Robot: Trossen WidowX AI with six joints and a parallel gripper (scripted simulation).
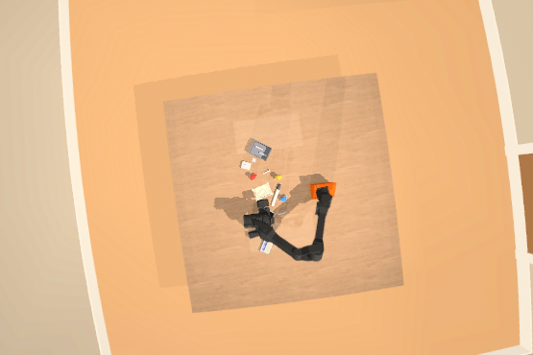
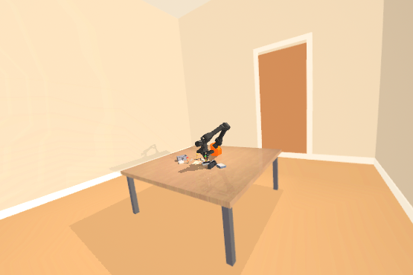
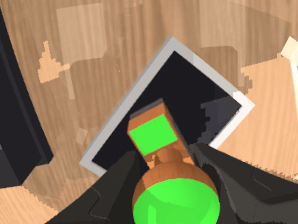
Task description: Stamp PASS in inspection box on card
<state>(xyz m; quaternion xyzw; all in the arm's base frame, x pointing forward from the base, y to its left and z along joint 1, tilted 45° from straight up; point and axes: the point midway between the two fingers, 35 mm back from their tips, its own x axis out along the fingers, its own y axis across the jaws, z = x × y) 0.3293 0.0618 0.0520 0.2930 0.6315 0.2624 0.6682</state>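
Now: gripper tip 4 cm above the ink pad. From my gripper tip the other things lie so: white card 13 cm to the right, 5 cm below; black block 10 cm to the left, 5 cm ahead, 3 cm below; blue-knobbed stamp 12 cm behind, 7 cm to the right, 3 cm below.
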